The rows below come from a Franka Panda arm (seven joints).
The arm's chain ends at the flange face. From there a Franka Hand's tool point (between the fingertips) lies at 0.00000 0.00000 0.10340 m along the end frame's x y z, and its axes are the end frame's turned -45 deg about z.
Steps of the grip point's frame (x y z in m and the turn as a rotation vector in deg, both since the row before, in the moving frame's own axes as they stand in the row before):
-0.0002, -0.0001, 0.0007, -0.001, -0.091, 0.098
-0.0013, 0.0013, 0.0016, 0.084, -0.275, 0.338
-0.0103, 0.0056, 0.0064, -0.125, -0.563, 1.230
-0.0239, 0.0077, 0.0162, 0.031, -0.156, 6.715
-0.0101, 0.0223, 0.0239, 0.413, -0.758, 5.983
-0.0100, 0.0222, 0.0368, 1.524, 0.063, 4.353
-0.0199, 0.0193, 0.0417, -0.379, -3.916, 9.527
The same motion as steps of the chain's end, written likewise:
-0.0001, 0.0000, 0.0007, -0.065, -0.064, 0.098
0.0005, 0.0016, 0.0016, -0.135, -0.254, 0.338
-0.0028, 0.0104, 0.0064, -0.486, -0.310, 1.230
-0.0112, 0.0222, 0.0162, -0.088, -0.132, 6.715
0.0101, 0.0225, 0.0239, -0.244, -0.828, 5.983
0.0104, 0.0249, 0.0368, 1.122, -1.033, 4.353
0.0045, 0.0226, 0.0419, -3.037, -2.501, 9.527

